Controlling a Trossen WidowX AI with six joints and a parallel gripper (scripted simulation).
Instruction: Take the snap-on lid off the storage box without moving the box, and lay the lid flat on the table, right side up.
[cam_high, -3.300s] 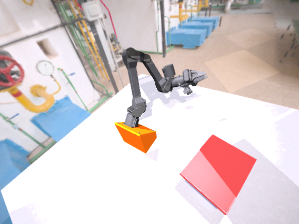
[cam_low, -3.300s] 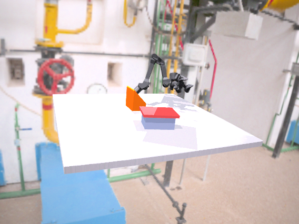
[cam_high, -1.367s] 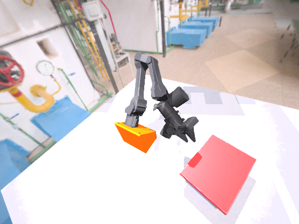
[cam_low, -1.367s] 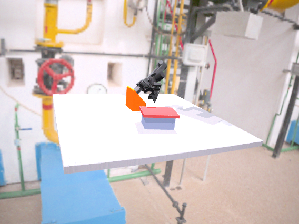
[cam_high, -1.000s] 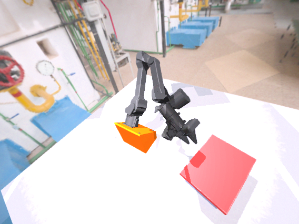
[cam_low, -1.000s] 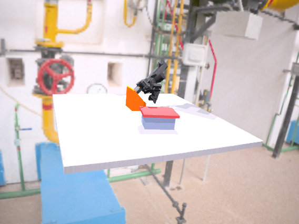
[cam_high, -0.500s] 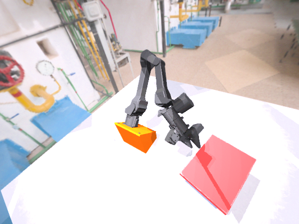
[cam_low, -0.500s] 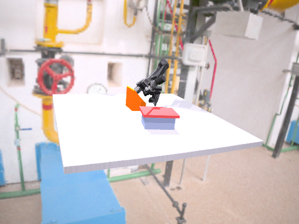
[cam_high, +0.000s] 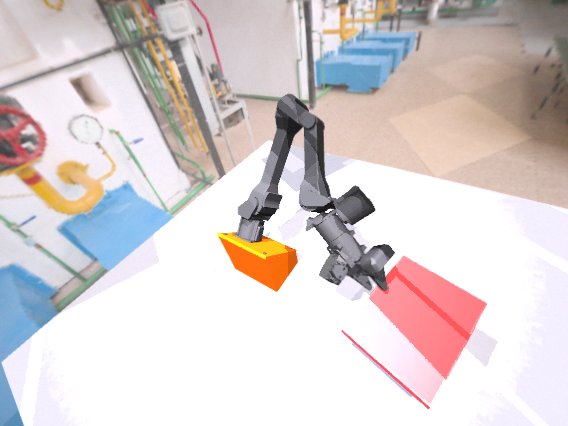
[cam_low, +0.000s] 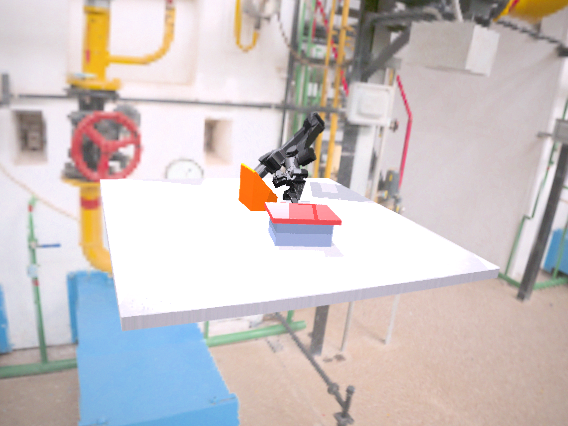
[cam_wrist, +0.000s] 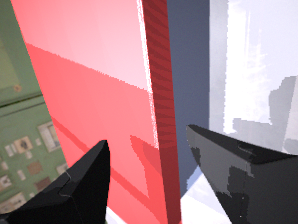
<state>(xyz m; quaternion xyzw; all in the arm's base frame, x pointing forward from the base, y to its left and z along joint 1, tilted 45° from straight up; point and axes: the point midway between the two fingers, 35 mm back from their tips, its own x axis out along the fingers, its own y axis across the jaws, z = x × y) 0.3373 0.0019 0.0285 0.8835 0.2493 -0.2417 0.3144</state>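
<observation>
Right now the red lid is 8 cm ahead of my gripper tip, 2 cm to the right of it and 1 cm below it. From my gripper tip the other things lie so: storage box: 8 cm ahead, 6 cm below, 2 cm to the right.
</observation>
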